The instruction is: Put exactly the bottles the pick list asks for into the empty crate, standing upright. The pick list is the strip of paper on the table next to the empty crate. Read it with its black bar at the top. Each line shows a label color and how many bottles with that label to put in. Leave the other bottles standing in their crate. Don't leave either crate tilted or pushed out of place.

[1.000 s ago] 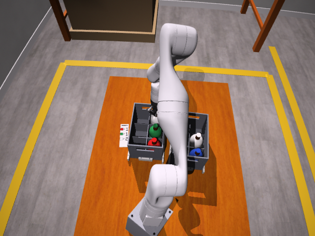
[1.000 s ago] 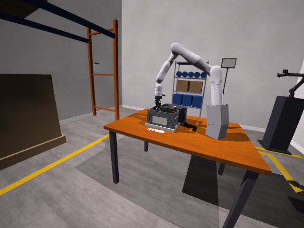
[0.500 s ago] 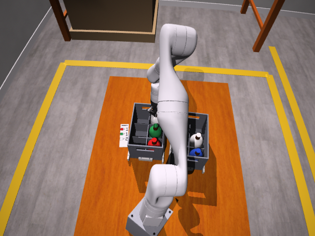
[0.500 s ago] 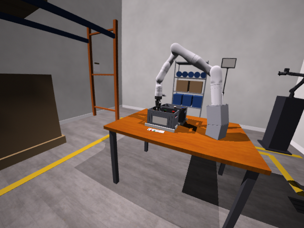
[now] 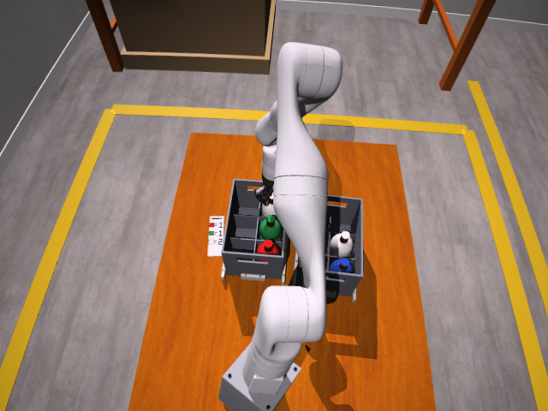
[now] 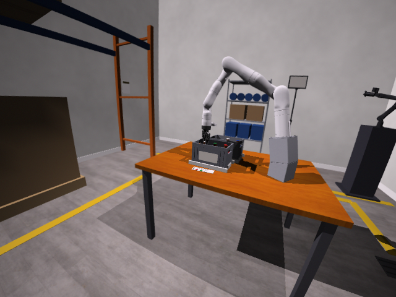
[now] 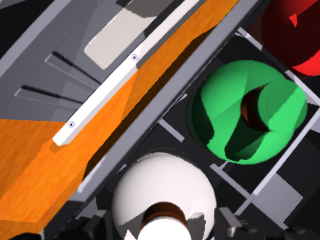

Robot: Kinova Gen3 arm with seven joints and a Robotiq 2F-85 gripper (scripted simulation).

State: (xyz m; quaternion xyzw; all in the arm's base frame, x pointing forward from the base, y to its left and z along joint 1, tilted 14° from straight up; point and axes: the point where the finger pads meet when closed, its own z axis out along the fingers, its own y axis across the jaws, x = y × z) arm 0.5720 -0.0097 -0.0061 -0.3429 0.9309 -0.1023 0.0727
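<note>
Now: the green bottle 90 mm behind my hand, 10 mm to the left of it and 70 mm below it. Round my hand: pick list 70 mm behind, 200 mm to the left, 150 mm below; then blue bottle 230 mm behind, 220 mm to the right, 70 mm below; then red bottle 180 mm behind, 10 mm to the left, 70 mm below.
</note>
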